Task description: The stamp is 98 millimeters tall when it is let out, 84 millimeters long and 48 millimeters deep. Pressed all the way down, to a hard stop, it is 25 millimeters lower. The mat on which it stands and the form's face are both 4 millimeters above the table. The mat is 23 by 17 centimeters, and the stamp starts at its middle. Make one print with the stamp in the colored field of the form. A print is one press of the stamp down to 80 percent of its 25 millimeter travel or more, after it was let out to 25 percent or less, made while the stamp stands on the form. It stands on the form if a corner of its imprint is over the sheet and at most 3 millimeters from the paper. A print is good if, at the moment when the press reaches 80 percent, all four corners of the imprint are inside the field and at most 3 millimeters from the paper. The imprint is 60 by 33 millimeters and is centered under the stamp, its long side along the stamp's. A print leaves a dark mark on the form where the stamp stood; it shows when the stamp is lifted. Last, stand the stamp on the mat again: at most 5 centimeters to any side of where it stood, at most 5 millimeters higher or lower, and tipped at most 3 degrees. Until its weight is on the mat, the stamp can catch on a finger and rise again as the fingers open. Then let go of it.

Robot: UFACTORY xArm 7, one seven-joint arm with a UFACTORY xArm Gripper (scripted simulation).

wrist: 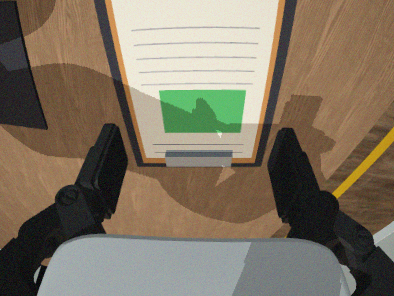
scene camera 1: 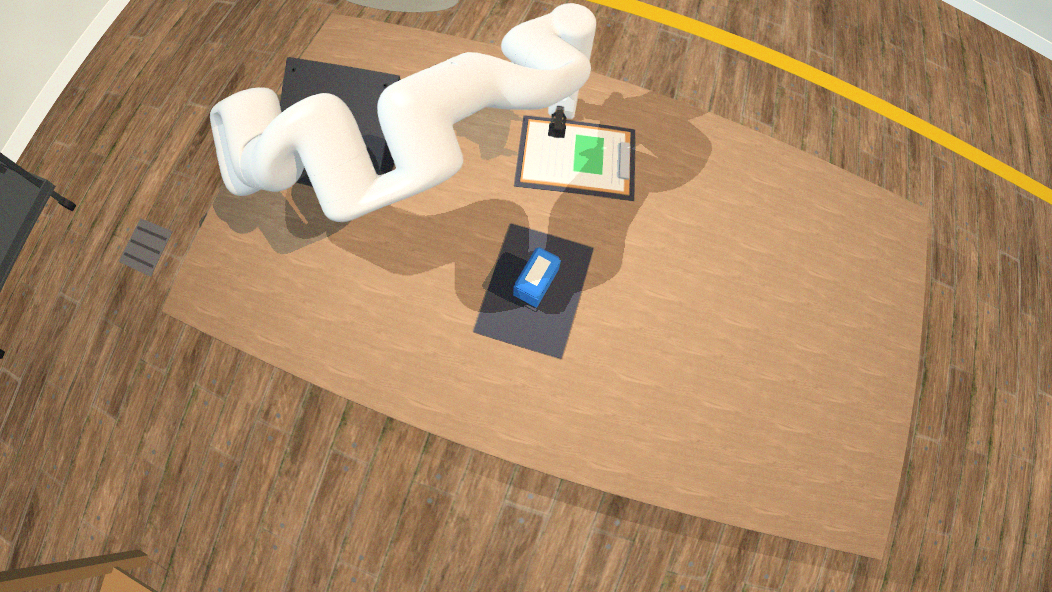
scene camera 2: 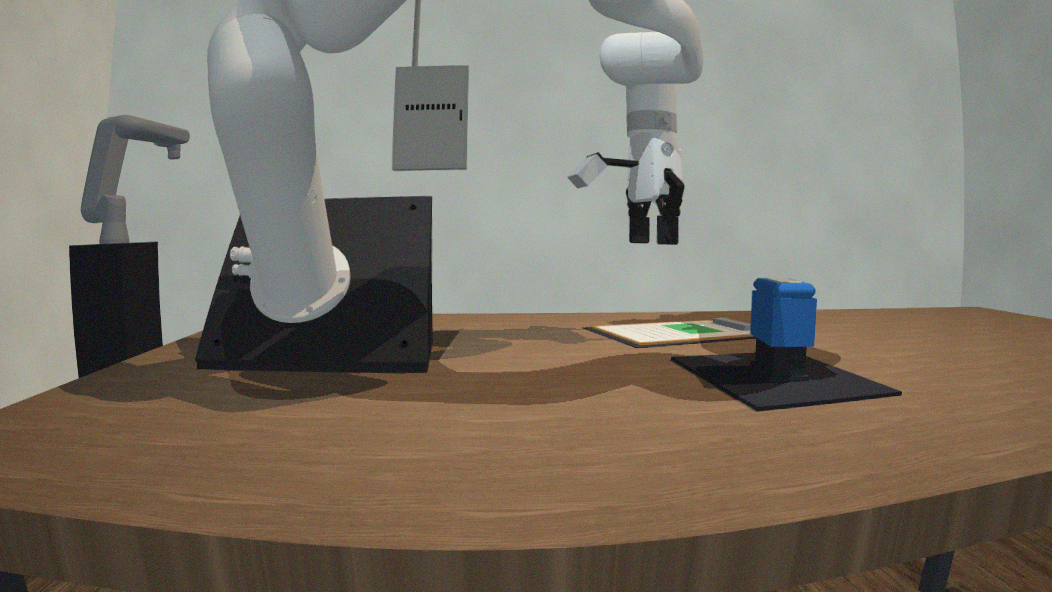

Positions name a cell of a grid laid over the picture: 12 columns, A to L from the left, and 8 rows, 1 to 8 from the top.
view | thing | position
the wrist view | my gripper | G4
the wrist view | form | F3
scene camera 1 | my gripper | G2
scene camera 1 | form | G3
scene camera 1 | dark mat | G5
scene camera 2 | my gripper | H4
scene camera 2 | blue stamp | I5
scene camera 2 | form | H5
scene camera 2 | dark mat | I6
